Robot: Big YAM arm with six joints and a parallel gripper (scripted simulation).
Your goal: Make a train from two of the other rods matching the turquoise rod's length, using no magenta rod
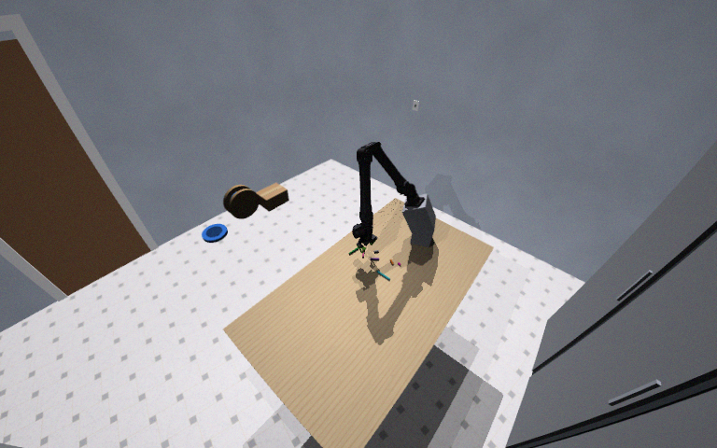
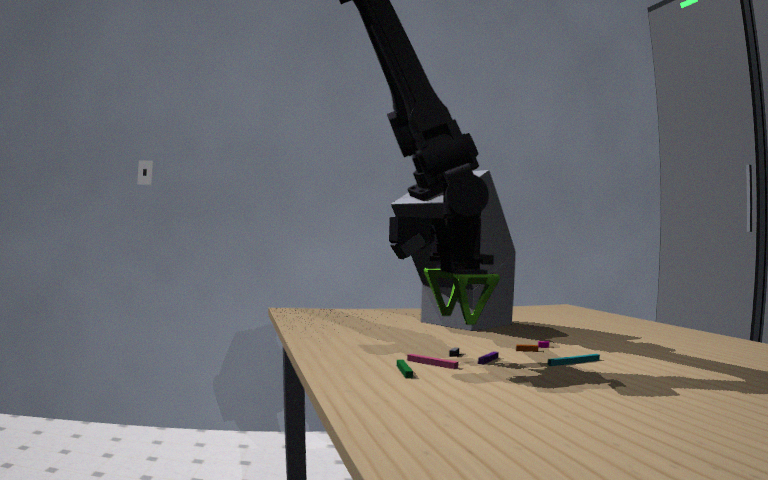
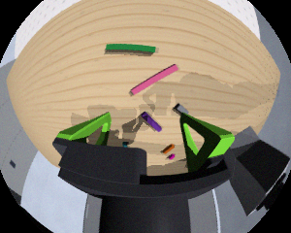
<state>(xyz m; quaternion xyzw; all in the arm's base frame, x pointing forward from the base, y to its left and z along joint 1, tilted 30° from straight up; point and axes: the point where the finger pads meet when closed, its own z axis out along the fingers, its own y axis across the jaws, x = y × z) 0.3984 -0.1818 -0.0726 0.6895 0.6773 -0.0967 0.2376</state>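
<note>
Right now the orange rod is 17 cm to the left of my hand, 7 cm below it and 6 cm behind it. Round my hand: long pink rod (7 cm below, 3 cm to the right, 2 cm behind); then purple rod (7 cm below, 6 cm to the left, 1 cm behind); then small grey rod (8 cm behind, 7 cm below, 3 cm to the left).
</note>
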